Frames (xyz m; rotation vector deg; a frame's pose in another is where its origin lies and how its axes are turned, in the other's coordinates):
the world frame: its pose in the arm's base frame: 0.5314 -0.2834 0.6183 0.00 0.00 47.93
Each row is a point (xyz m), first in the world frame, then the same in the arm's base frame.
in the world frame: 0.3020 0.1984 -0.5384
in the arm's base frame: 0.5865 0.0737 0.0799
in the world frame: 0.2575 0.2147 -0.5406
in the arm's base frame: 0.5446 0.0516 0.0777
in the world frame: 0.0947 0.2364 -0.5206
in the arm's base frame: 0.4194 -0.0547 0.0977
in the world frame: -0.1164 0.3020 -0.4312
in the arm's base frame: 0.2292 -0.1675 0.1871
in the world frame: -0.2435 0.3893 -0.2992
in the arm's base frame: 0.0793 -0.2033 0.3191
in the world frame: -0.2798 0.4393 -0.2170
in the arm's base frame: 0.0178 -0.1968 0.4013
